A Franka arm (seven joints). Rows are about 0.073 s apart.
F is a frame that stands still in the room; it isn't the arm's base.
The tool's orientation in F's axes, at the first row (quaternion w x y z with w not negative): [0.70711 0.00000 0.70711 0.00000]
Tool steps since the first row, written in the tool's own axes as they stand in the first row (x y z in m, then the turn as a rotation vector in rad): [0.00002 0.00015 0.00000 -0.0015 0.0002 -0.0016]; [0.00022 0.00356 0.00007 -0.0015 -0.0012 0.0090]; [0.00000 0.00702 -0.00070 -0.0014 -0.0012 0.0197]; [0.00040 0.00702 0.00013 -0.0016 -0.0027 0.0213]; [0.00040 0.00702 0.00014 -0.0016 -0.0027 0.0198]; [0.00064 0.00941 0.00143 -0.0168 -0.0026 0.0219]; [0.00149 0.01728 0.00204 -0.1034 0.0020 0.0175]
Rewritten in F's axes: [0.00000 0.00015 -0.00002 -0.0016 0.0002 0.0015]; [0.00007 0.00356 -0.00022 0.0090 -0.0012 0.0015]; [-0.00070 0.00702 0.00000 0.0197 -0.0012 0.0014]; [0.00013 0.00702 -0.00040 0.0213 -0.0027 0.0016]; [0.00014 0.00702 -0.00040 0.0198 -0.0027 0.0016]; [0.00143 0.00941 -0.00064 0.0219 -0.0026 0.0168]; [0.00204 0.01728 -0.00149 0.0175 0.0020 0.1034]
